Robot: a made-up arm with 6 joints. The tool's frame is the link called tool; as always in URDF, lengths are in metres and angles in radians. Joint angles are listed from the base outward.
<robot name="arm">
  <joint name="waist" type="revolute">
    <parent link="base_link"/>
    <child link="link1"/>
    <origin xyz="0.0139 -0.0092 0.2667"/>
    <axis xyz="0 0 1"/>
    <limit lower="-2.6" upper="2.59"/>
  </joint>
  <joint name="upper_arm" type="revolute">
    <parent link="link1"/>
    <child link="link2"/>
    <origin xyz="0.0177 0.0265 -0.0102"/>
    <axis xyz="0.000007 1 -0.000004"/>
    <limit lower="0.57" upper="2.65"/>
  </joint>
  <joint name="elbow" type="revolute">
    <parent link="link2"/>
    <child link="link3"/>
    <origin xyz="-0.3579 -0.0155 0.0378"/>
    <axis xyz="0.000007 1 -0.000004"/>
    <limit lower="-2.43" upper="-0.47"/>
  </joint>
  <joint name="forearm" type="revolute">
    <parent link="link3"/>
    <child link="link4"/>
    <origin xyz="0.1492 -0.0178 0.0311"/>
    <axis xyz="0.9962 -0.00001 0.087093"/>
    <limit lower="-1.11" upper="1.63"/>
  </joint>
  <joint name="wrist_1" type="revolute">
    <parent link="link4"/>
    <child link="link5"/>
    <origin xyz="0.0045 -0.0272 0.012"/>
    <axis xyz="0.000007 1 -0.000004"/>
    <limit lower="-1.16" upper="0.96"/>
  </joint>
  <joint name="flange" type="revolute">
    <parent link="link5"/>
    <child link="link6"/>
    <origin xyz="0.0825 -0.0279 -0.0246"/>
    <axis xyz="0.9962 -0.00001 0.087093"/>
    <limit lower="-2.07" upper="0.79"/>
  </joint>
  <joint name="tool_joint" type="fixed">
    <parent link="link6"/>
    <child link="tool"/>
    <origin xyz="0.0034 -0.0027 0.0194" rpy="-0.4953 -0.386 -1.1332"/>
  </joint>
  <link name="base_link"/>
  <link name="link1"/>
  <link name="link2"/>
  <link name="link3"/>
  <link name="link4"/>
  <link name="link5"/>
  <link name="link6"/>
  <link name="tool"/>
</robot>
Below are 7 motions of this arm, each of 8 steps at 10 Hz.
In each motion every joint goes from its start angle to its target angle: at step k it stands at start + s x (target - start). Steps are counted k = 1, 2, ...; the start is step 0. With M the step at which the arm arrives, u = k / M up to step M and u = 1 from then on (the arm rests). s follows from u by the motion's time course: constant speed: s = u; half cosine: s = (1 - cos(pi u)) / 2; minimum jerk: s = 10 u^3 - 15 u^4 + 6 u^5.
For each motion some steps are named. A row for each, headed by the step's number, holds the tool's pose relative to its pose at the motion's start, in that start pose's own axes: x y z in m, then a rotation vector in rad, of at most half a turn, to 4 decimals.
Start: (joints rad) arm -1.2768 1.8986 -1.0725 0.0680 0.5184 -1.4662
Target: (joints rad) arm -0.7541 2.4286 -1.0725 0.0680 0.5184 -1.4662
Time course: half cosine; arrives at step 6
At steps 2, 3, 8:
2: 0.0332 0.0159 0.0485 0.0038 -0.1756 0.0613
3: 0.0564 0.0324 0.1033 -0.0093 -0.3494 0.1264
8: 0.0692 0.0697 0.2205 -0.0864 -0.6852 0.2659

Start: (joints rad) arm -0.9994 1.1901 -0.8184 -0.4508 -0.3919 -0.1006
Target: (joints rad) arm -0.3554 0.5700 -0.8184 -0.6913 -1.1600 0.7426
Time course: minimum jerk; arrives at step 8
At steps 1, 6, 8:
1: -0.0004 -0.0038 0.0025 0.0273 -0.0002 -0.0064
6: -0.0478 -0.2319 -0.0190 1.6169 -0.1546 0.1062
8: -0.0532 -0.2521 -0.0427 1.7957 -0.2064 0.1656

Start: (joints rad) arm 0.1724 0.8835 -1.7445 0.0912 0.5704 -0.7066
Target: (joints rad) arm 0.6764 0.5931 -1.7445 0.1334 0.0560 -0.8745
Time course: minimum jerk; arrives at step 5
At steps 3, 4, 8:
3: 0.0139 -0.0766 -0.0463 0.4970 0.0475 -0.3635
4: 0.0209 -0.0974 -0.0820 0.6685 0.1289 -0.4938
8: 0.0226 -0.1010 -0.0912 0.7047 0.1519 -0.5218

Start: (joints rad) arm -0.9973 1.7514 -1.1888 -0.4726 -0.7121 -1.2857
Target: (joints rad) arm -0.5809 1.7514 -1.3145 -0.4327 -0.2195 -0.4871
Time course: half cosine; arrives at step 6
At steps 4, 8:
4: 0.0525 -0.0304 0.0744 0.4441 0.3519 0.3756
8: 0.0678 -0.0457 0.0966 0.5638 0.4529 0.5252

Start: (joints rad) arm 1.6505 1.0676 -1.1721 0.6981 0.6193 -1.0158
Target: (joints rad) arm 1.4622 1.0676 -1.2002 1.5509 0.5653 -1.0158
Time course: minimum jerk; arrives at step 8
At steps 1, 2, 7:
1: -0.0001 0.0000 0.0006 0.0108 0.0081 0.0013
2: -0.0007 0.0001 0.0040 0.0702 0.0523 0.0076
7: 0.0052 -0.0136 0.0389 0.6867 0.4722 0.0307

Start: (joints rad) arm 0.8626 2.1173 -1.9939 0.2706 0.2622 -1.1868
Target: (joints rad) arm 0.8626 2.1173 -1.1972 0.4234 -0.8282 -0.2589
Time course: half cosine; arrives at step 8
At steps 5, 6, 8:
5: -0.0526 0.0467 -0.0317 0.2091 0.7496 0.0185
6: -0.0698 0.0504 -0.0437 0.2574 0.9051 -0.0062
8: -0.0863 0.0507 -0.0553 0.3034 1.0340 -0.0388

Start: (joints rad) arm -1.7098 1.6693 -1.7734 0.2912 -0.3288 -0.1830
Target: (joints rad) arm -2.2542 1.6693 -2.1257 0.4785 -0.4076 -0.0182
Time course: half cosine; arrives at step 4
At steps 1, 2, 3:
1: 0.0261 -0.0152 0.0005 0.0426 0.0339 -0.0882
2: 0.0814 -0.0609 0.0034 0.1583 0.0875 -0.2950
3: 0.1236 -0.1166 0.0097 0.2880 0.0999 -0.4885

